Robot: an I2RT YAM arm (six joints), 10 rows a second.
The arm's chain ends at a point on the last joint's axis. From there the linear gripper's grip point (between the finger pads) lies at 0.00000 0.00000 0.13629 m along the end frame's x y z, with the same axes.
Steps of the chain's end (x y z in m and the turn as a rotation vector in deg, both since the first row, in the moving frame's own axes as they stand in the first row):
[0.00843, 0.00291, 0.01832, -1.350, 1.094, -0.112]
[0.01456, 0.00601, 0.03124, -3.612, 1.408, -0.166]
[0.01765, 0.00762, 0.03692, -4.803, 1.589, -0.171]
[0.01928, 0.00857, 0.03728, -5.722, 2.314, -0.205]
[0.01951, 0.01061, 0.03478, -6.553, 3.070, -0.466]
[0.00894, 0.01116, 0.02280, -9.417, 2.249, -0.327]
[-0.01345, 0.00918, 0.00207, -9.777, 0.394, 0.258]
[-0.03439, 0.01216, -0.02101, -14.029, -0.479, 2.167]
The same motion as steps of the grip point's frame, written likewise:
[0.01104, 0.00612, 0.01826, -1.350, 1.094, -0.112]
[0.01792, 0.01459, 0.03093, -3.612, 1.408, -0.166]
[0.02144, 0.01902, 0.03639, -4.803, 1.589, -0.171]
[0.02480, 0.02214, 0.03649, -5.722, 2.314, -0.205]
[0.02686, 0.02613, 0.03369, -6.553, 3.070, -0.466]
[0.01433, 0.03344, 0.02086, -9.417, 2.249, -0.327]
[-0.01257, 0.03233, 0.00009, -9.777, 0.394, 0.258]
[-0.03615, 0.04517, -0.02508, -14.029, -0.479, 2.167]

